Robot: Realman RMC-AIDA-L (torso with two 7-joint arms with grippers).
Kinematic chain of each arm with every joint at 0, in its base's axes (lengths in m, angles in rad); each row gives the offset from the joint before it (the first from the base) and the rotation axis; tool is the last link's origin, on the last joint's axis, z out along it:
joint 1: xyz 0 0 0.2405 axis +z
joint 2: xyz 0 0 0 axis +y
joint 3: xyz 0 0 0.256 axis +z
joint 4: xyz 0 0 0 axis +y
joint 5: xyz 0 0 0.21 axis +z
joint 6: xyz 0 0 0 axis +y
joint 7: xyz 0 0 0.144 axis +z
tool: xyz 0 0 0
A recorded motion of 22 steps. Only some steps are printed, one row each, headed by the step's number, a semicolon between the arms.
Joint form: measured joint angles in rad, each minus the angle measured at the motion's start. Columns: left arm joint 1, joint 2, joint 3, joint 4, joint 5, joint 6, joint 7; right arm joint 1, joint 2, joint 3, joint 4, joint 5, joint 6, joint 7.
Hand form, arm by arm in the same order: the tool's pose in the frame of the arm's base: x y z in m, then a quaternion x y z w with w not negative. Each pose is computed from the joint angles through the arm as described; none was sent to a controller.
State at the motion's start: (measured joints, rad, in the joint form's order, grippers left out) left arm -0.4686 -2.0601 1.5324 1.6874 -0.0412 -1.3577 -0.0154; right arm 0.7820 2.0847 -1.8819 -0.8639 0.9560 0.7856 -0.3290
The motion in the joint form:
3: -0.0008 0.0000 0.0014 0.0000 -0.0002 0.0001 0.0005; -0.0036 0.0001 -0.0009 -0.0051 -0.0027 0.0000 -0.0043
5: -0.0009 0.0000 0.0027 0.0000 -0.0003 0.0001 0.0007; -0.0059 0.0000 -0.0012 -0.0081 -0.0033 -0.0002 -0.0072
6: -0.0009 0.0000 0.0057 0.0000 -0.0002 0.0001 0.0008; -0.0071 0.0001 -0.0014 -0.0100 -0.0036 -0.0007 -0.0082
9: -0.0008 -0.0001 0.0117 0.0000 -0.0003 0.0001 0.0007; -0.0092 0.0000 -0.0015 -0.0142 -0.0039 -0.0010 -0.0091
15: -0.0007 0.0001 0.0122 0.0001 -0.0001 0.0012 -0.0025; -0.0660 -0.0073 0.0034 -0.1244 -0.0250 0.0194 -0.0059
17: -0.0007 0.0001 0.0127 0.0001 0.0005 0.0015 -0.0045; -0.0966 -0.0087 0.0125 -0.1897 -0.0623 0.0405 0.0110
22: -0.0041 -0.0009 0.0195 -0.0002 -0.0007 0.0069 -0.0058; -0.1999 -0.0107 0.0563 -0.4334 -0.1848 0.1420 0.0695
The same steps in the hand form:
3: -0.1755 0.3752 0.0709 -0.76086 -0.39470 0.12538 0.49958; 0.1465 0.3761 -0.1288 -0.90970 0.37054 -0.03211 0.18472
5: -0.1753 0.3752 0.0706 -0.76129 -0.39417 0.12563 0.49929; 0.1465 0.3758 -0.1287 -0.91033 0.36899 -0.03178 0.18475
6: -0.1750 0.3750 0.0699 -0.76208 -0.39313 0.12625 0.49874; 0.1463 0.3757 -0.1286 -0.91063 0.36827 -0.03127 0.18481
9: -0.1744 0.3747 0.0685 -0.76365 -0.39127 0.12734 0.49752; 0.1458 0.3755 -0.1284 -0.91106 0.36730 -0.03012 0.18482
15: -0.1743 0.3747 0.0685 -0.76315 -0.39200 0.12630 0.49799; 0.1375 0.3700 -0.1204 -0.91652 0.35485 -0.01044 0.18429
17: -0.1742 0.3748 0.0685 -0.76279 -0.39244 0.12592 0.49829; 0.1336 0.3674 -0.1143 -0.91811 0.34819 -0.00522 0.18926
22: -0.1715 0.3754 0.0666 -0.76573 -0.38851 0.12353 0.49745; 0.1173 0.3577 -0.0861 -0.92066 0.32819 0.01274 0.21099

